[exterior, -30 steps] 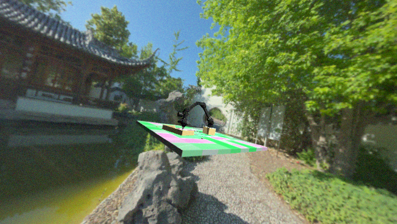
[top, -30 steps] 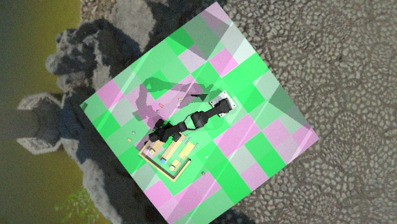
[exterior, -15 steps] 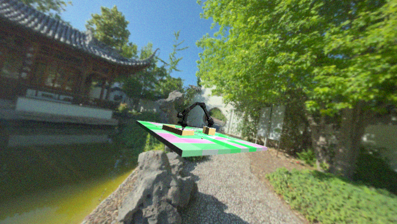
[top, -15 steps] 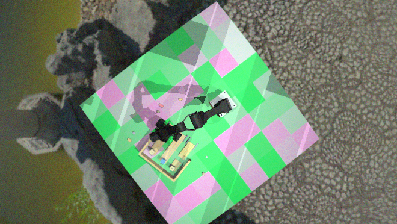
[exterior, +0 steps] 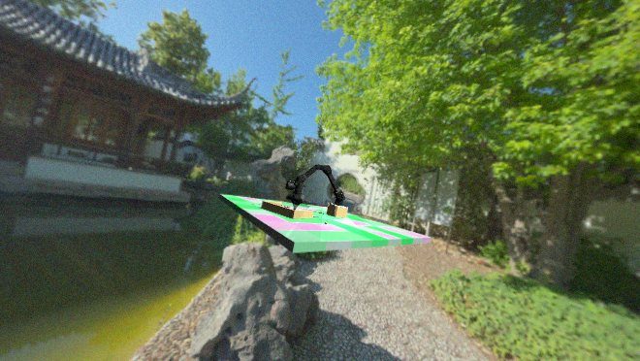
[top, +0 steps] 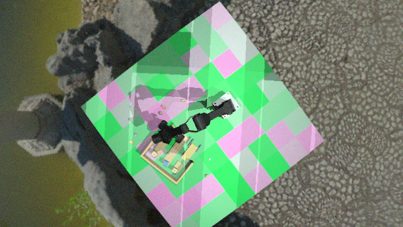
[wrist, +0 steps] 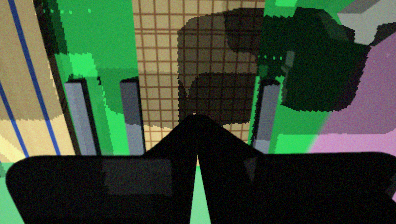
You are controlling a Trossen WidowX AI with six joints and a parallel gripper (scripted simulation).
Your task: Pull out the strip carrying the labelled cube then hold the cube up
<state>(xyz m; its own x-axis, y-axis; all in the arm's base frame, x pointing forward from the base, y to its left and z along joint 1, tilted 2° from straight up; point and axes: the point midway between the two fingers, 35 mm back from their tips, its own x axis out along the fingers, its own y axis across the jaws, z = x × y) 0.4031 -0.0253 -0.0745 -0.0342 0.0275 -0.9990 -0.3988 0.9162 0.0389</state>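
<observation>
My gripper tip is now 9 cm short of the tan gridded strip and 4 cm to the right of it. From my gripper tip the other things lie so: white cube (8 cm ahead, 5 cm to the right).
</observation>
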